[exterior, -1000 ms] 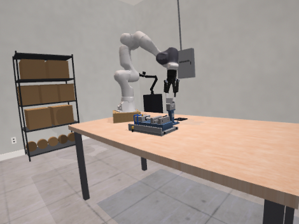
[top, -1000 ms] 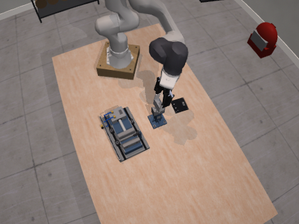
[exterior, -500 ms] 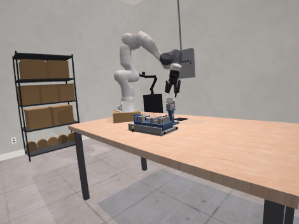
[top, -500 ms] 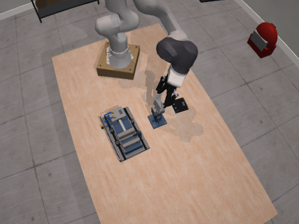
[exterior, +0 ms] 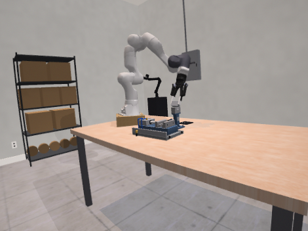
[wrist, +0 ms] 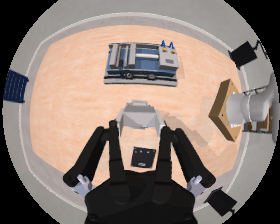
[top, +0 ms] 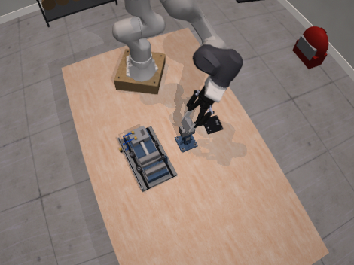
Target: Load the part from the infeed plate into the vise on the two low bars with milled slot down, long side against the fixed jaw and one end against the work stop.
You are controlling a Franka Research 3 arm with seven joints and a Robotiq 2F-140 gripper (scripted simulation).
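My gripper is now 30 mm above the part. Also, from my hand: vise: 220 mm to the right, 170 mm below, 30 mm ahead; then black infeed plate: 200 mm below, 150 mm to the left, 50 mm behind.
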